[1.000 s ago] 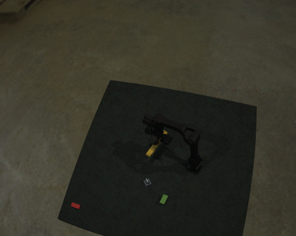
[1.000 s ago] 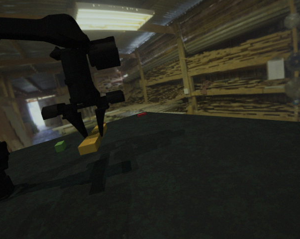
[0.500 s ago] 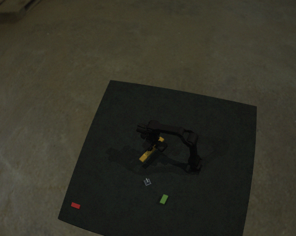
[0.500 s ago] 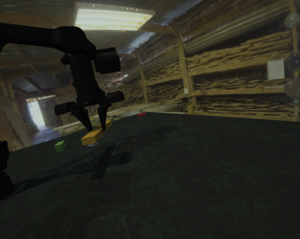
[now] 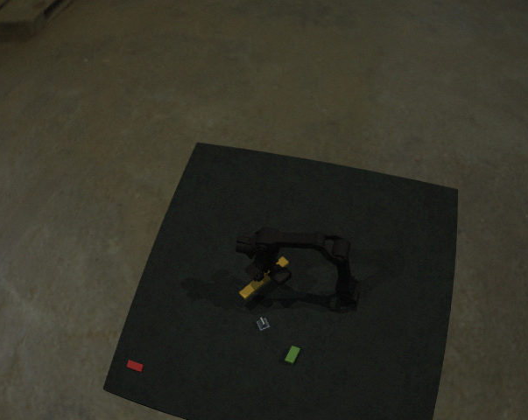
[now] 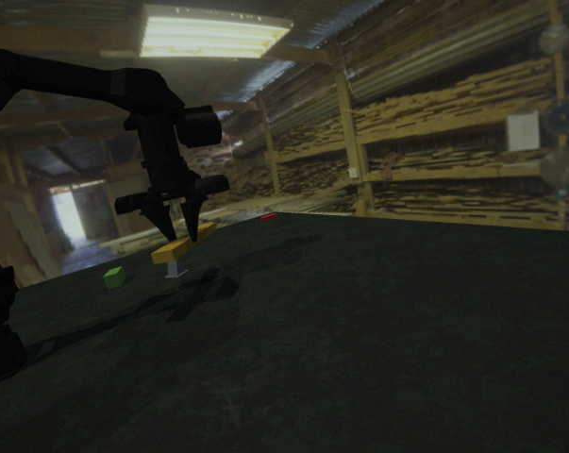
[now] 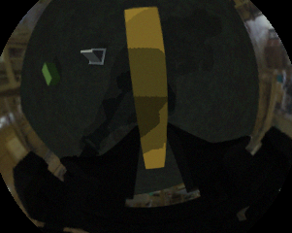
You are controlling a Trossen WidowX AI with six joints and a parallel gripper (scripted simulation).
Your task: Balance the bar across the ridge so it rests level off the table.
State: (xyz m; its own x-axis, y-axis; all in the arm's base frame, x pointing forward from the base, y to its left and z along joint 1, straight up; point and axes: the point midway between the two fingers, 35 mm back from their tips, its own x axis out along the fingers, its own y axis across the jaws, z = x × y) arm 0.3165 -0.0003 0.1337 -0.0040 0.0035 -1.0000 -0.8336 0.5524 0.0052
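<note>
Right now my gripper tip is 10 mm past the ridge, 170 mm to the right of it and 60 mm above it. The rest, counted from my gripper tip: red block 420 mm ahead, 500 mm to the left, 90 mm below; then yellow bar 10 mm ahead, 20 mm to the left; then green block 160 mm behind, 280 mm to the left, 80 mm below.
</note>
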